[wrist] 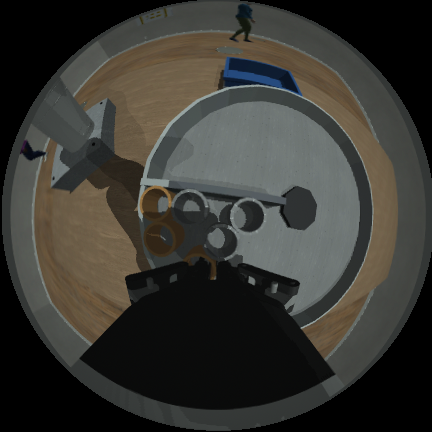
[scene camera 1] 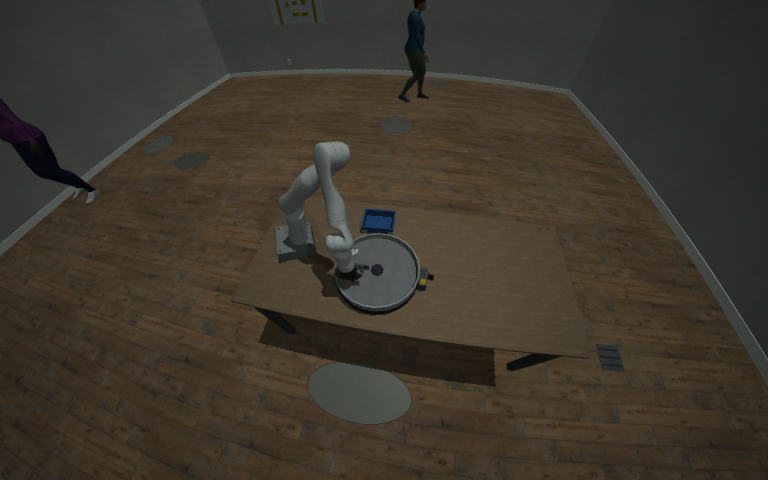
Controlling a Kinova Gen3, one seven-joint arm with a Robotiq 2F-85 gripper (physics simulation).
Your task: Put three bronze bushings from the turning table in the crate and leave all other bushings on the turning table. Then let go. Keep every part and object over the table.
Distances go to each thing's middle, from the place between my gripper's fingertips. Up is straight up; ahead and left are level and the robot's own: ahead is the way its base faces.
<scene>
I see the blue crate (scene camera 1: 374, 221) 420 mm to the left of my hand, 90 mm ahead of it and 30 mm below it.
</scene>
